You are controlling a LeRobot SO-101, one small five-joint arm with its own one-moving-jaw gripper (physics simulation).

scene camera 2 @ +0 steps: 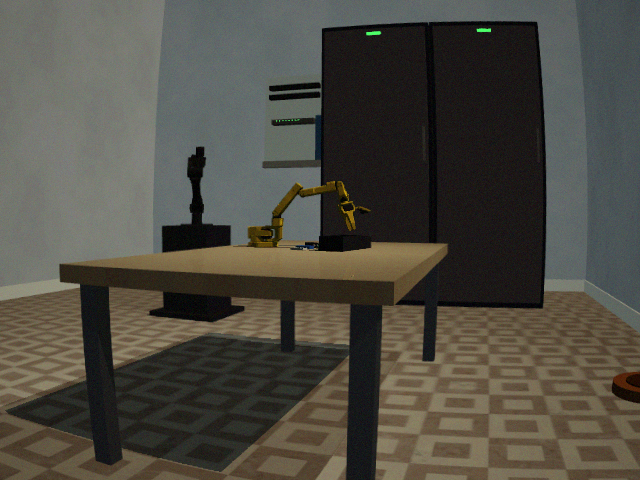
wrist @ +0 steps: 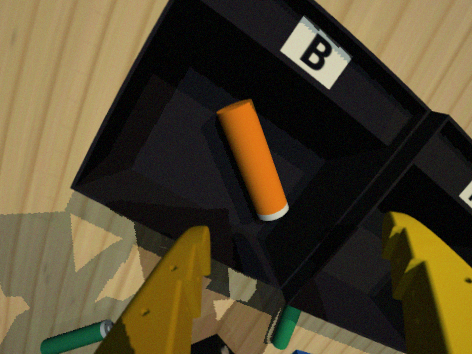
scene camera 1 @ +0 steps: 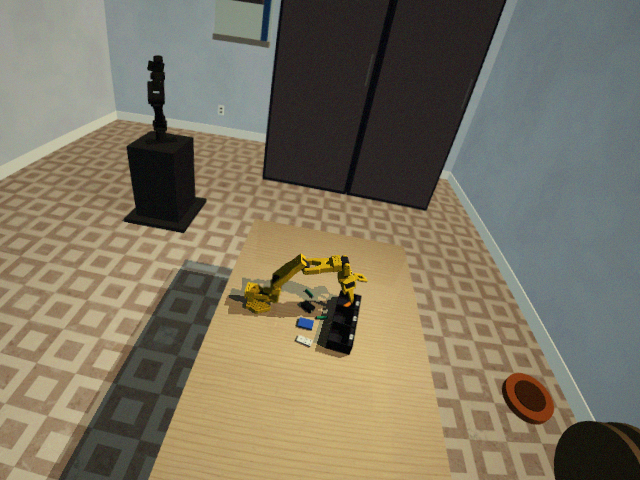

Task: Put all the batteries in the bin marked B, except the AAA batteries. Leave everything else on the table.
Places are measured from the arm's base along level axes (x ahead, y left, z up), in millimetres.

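Pixels of known places: hand, tool point: (scene camera 2: 350, 229) (wrist: 208, 243) (scene camera 1: 345, 293); arm's base, link origin: (scene camera 2: 268, 246) (scene camera 1: 264, 303).
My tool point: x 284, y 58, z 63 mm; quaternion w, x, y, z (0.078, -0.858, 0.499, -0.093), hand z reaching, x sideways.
Ahead of a thing's pixels: the offset from my tool point to its middle. "spot": to the spot under its first point. Level surfaces: height alone.
An orange battery with a white end @(dx +11, dy -17, dz -49 mm) (wrist: 254, 162) (scene camera 1: 347, 304) lies in the bin marked B @(spot: dx +38, dy +32, dz -49 mm) (wrist: 165, 45), the end compartment of a black bin row @(spot: dx +31, dy -213, dz -35 mm) (scene camera 2: 343, 242). My gripper (wrist: 297, 223) (scene camera 2: 352, 228) is open and empty above the bin, its jaws apart in a wide V. A green battery @(dx -126, dy +28, dz -58 mm) (wrist: 75, 337) (scene camera 1: 308, 292) lies on the table, left of the bin in the wrist view. Another green battery @(dx -69, dy -82, dz -58 mm) (wrist: 286, 327) (scene camera 1: 321, 317) lies close against the bin's near side, partly hidden by its edge. The battery sizes cannot be read.
A black object @(dx -125, dy -46, dz -54 mm) (scene camera 1: 307, 306) (wrist: 212, 345), a blue block @(dx -126, dy -123, dz -58 mm) (scene camera 1: 305, 323) and a white piece with dark marks @(dx -123, dy -196, dz -59 mm) (scene camera 1: 303, 341) lie on the wooden table @(dz -63 mm) (scene camera 1: 305, 408) between the arm's base and the bins. Dividers (wrist: 367, 197) separate the bin compartments.
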